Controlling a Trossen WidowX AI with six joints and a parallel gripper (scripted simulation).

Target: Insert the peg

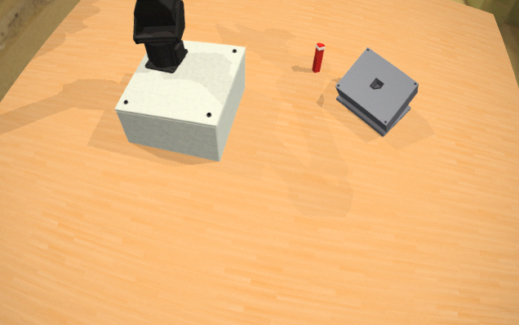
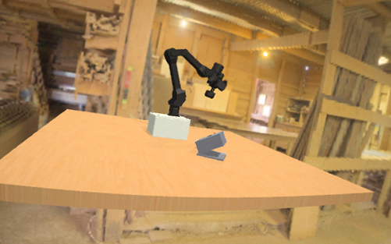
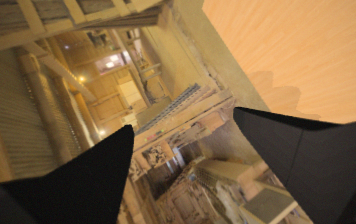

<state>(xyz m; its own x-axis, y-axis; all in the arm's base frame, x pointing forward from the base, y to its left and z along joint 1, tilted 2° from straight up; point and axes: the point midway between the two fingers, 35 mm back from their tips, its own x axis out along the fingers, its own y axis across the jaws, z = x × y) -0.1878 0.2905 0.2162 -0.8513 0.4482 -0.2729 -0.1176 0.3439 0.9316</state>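
My gripper tip is now 49 cm short of the red peg, 26 cm above it and 13 cm to the left of it. The rest, counted from my gripper tip: grey foot plate: 63 cm ahead, 31 cm below, 17 cm to the right; then grey sloped panel: 62 cm ahead, 26 cm below, 19 cm to the right.
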